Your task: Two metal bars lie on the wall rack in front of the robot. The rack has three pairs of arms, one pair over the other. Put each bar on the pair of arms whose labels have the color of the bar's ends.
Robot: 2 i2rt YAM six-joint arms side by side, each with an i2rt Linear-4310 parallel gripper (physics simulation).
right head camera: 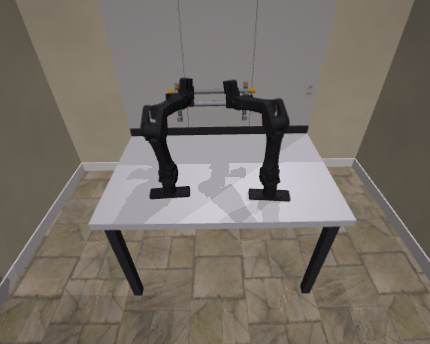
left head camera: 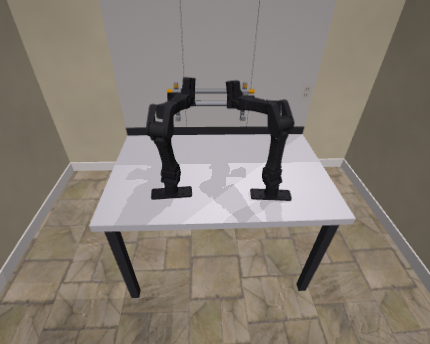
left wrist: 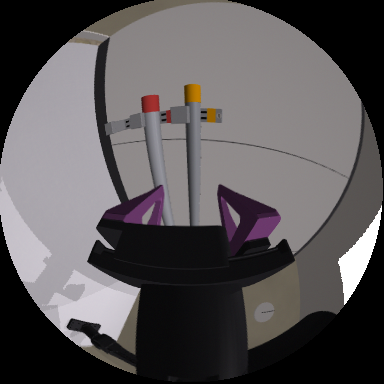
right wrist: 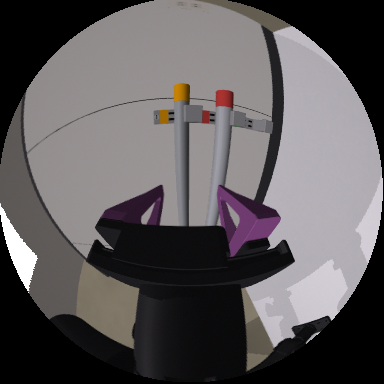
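Where they show: left gripper, fingertip midpoint: (left wrist: 190,188); right gripper, fingertip midpoint: (right wrist: 189,189); left arm's base, origin of the base link: (right head camera: 170,193) (left head camera: 171,193); right arm's base, origin of the base link: (right head camera: 268,195) (left head camera: 270,195).
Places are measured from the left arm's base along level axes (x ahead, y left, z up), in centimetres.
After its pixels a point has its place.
Note:
The orange-ended bar (left head camera: 211,91) {x 51.3, y -25.5, z 31.8 cm} (right head camera: 210,91) {x 51.3, y -24.6, z 31.9 cm} (left wrist: 193,150) {x 52.3, y -10.7, z 31.8 cm} (right wrist: 182,150) {x 50.0, y -39.6, z 31.5 cm} lies level on the top pair of arms of the rack (left wrist: 178,114) (right wrist: 193,113), beside the orange labels (left wrist: 211,115) (right wrist: 164,116). The red-ended bar (left head camera: 211,103) {x 50.1, y -25.4, z 24.8 cm} (right head camera: 210,103) {x 50.2, y -24.3, z 24.9 cm} (left wrist: 154,135) {x 51.7, y -7.7, z 25.2 cm} (right wrist: 221,140) {x 48.9, y -41.3, z 25.0 cm} lies on the middle pair, beside the red labels (left wrist: 168,116) (right wrist: 205,116). My left gripper (left wrist: 190,188) {x 44.0, y -12.0, z 33.3 cm} and right gripper (right wrist: 191,186) {x 42.1, y -36.4, z 32.2 cm} are open and empty. The orange-ended bar shows through each finger gap. Both arms hide parts of the bars in the head views.
The lowest pair of rack arms carries no bar; a small green label (right head camera: 180,111) {x 55.3, y -5.5, z 18.4 cm} shows there. The white table (left head camera: 225,150) {x 35.6, y -32.8, z 0.0 cm} (right head camera: 225,150) {x 35.6, y -31.9, z 0.0 cm} bears both arm bases, with a dark strip (left head camera: 215,130) {x 55.4, y -29.0, z 3.3 cm} (right head camera: 215,131) {x 55.5, y -27.4, z 2.5 cm} along its back edge. The grey wall stands behind the rack.

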